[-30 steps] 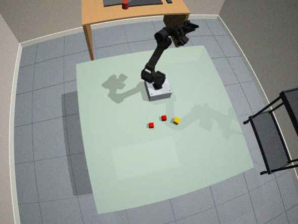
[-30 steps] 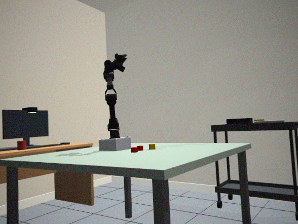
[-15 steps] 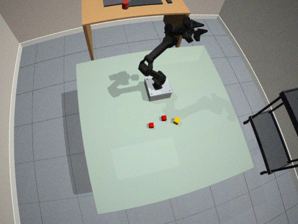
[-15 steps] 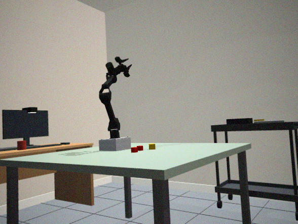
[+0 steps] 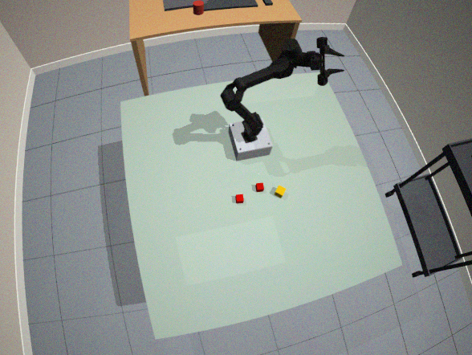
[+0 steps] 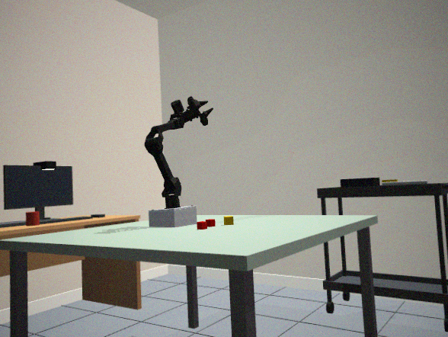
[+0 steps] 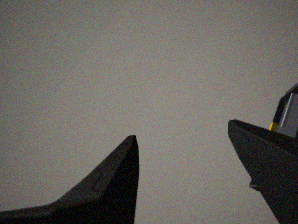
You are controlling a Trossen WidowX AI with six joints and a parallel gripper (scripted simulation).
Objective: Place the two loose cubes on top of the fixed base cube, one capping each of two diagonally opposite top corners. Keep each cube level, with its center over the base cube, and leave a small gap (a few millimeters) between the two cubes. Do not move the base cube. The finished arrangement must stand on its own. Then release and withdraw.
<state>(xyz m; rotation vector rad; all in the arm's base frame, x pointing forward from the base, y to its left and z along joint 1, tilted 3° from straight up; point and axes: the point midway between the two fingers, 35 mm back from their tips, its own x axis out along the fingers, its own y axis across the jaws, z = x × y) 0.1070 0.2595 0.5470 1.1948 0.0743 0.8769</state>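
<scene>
The yellow base cube lies 64 cm below my gripper tip, 23 cm to the right of it and 20 cm ahead of it.
</scene>
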